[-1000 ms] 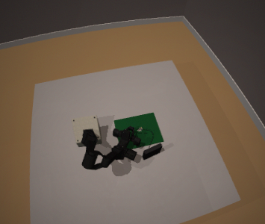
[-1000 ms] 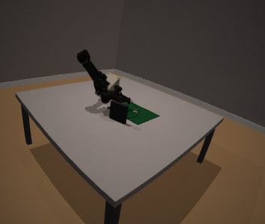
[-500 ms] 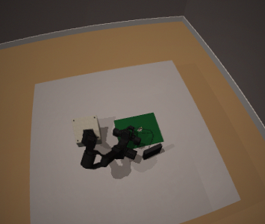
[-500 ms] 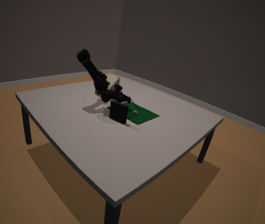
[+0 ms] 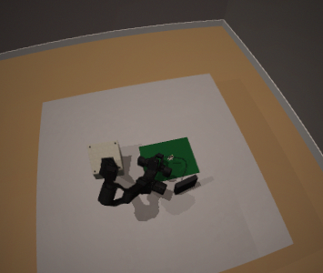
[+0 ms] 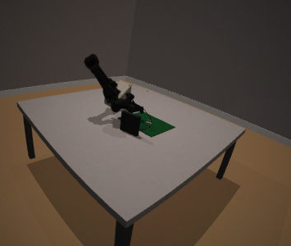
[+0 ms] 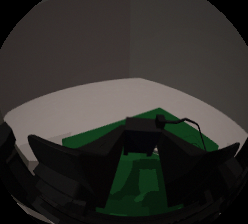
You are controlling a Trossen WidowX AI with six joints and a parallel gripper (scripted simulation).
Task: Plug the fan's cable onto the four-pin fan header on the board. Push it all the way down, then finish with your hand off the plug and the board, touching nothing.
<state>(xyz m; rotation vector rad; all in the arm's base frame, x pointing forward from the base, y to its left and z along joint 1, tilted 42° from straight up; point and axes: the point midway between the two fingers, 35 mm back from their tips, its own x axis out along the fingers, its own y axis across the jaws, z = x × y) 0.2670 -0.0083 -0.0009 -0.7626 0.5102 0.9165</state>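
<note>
Now: gripper tip 10 cm above the green board, 5 cm short of it and 1 cm to the right of it. The rest, counted from my gripper tip: black plug: 1 cm below.
</note>
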